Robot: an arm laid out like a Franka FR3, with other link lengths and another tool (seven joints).
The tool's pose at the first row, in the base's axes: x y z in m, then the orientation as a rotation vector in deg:
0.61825 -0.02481 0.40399 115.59 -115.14 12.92
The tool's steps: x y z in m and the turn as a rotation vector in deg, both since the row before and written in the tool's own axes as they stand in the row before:
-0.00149 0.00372 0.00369 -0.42 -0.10 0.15
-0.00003 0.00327 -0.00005 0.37 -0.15 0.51
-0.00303 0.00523 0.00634 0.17 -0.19 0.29
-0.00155 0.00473 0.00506 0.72 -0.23 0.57
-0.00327 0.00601 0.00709 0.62 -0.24 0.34
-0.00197 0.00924 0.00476 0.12 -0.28 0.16
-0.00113 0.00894 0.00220 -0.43 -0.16 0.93
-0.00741 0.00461 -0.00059 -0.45 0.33 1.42
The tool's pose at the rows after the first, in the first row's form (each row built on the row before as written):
0.61419 -0.02449 0.40037 115.24 -115.24 12.41
0.61094 -0.02440 0.40072 115.04 -115.97 12.76
0.60514 -0.02332 0.39424 114.96 -116.44 12.82
0.59999 -0.02324 0.38936 114.95 -117.38 13.48
0.59350 -0.02204 0.38204 115.10 -118.06 13.98
0.58401 -0.02124 0.37743 115.16 -118.43 13.87
0.57498 -0.02047 0.37547 114.08 -119.38 13.43
0.57069 -0.01296 0.37415 112.23 -120.52 13.52

